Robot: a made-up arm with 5 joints. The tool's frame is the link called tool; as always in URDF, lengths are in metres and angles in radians. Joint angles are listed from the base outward.
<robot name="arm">
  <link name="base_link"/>
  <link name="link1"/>
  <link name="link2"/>
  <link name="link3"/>
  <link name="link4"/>
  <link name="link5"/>
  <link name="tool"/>
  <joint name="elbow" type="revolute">
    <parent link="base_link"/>
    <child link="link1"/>
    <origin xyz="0 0 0.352"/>
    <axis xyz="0 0 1"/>
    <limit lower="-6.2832" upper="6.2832"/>
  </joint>
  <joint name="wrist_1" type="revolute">
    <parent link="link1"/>
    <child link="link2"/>
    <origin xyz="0 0 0"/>
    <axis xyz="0 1 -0.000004"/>
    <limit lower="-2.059" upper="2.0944"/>
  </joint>
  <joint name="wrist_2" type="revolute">
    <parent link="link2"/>
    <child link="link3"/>
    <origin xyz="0.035 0 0.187"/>
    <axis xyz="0 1 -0.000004"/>
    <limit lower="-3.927" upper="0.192"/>
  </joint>
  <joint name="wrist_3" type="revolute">
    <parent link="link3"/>
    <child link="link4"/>
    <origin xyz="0.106 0 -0.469"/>
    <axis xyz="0 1 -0.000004"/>
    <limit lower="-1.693" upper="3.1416"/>
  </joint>
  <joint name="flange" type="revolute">
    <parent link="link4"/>
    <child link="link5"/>
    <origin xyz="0.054 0 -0.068"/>
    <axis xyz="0 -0.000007 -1"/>
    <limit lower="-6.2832" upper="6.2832"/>
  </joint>
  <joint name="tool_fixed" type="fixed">
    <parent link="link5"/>
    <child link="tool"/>
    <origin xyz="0 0 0" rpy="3.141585 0 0"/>
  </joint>
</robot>
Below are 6 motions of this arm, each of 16 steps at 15 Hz.
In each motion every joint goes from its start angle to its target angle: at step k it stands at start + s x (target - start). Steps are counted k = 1, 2, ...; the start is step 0. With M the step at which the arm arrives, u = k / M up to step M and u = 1 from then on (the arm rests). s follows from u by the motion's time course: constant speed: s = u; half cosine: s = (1 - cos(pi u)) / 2; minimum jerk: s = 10 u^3 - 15 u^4 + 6 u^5.
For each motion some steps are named. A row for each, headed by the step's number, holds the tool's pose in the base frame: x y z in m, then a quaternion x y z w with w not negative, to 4 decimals.
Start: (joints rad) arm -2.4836 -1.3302 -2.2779 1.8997 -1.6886
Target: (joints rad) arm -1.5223 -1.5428 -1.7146 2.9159 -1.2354
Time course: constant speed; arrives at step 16
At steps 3, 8, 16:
3: 0.2561 0.2847 0.8596 0.7025 -0.2563 -0.2479 0.6159
8: 0.1385 0.3002 0.8414 0.8398 -0.2329 -0.0789 0.4839
16: -0.0132 0.2715 0.7998 0.9753 -0.1409 0.0324 0.1668

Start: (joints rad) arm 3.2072 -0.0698 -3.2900 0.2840 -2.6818
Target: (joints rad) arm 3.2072 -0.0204 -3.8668 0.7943 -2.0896
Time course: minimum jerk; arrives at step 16
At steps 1, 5, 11, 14, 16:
1: 0.2325 0.0153 1.0471 0.0322 -0.0065 -0.9650 0.2602
5: 0.2708 0.0178 1.0256 0.0304 -0.0078 -0.9500 0.3106
11: 0.3885 0.0255 0.9196 0.0234 -0.0110 -0.8746 0.4841
14: 0.4124 0.0271 0.8863 0.0216 -0.0115 -0.8501 0.5260
16: 0.4146 0.0272 0.8829 0.0214 -0.0115 -0.8476 0.5300

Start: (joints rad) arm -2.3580 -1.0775 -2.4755 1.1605 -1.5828
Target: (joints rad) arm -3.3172 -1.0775 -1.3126 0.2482 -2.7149
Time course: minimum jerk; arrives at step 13
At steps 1, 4, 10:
1: 0.3016 0.2982 0.9468 0.3392 -0.1383 -0.3656 0.8556
4: 0.2764 0.1962 0.9942 0.3595 -0.1405 -0.5063 0.7712
10: -0.0788 0.0075 0.9910 0.4478 -0.1427 -0.8626 0.1872

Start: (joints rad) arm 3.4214 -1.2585 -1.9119 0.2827 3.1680
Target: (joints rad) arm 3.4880 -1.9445 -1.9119 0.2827 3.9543
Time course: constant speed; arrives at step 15
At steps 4, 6, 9, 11, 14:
4: 0.4132 0.1267 0.9187 0.0355 0.0011 -0.9640 0.2635
6: 0.4597 0.1454 0.8769 -0.0103 0.0002 -0.9480 0.3180
9: 0.5215 0.1727 0.8060 -0.0785 0.0070 -0.9147 0.3964
11: 0.5571 0.1900 0.7539 -0.1231 0.0170 -0.8865 0.4457
14: 0.6011 0.2139 0.6697 -0.1878 0.0399 -0.8361 0.5139

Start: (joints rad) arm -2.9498 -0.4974 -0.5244 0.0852 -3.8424
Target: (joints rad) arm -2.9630 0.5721 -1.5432 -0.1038 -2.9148
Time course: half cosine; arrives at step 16
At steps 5, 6, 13, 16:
5: -0.5167 -0.0988 0.3882 -0.8341 -0.2967 0.4596 0.0708
6: -0.5333 -0.1013 0.3877 -0.8428 -0.2617 0.4673 0.0532
13: -0.6406 -0.1164 0.3403 0.8619 0.0134 -0.5001 0.0828
16: -0.6526 -0.1178 0.3282 0.8588 -0.0207 -0.5015 0.1031

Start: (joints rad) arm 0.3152 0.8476 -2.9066 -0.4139 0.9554
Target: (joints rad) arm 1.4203 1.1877 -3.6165 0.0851 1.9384
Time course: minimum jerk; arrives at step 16
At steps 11, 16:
11: 0.1531 0.4201 0.8953 -0.3640 0.1008 -0.0734 0.9230
16: 0.0636 0.4192 0.8997 -0.3755 0.0995 0.0998 0.9160

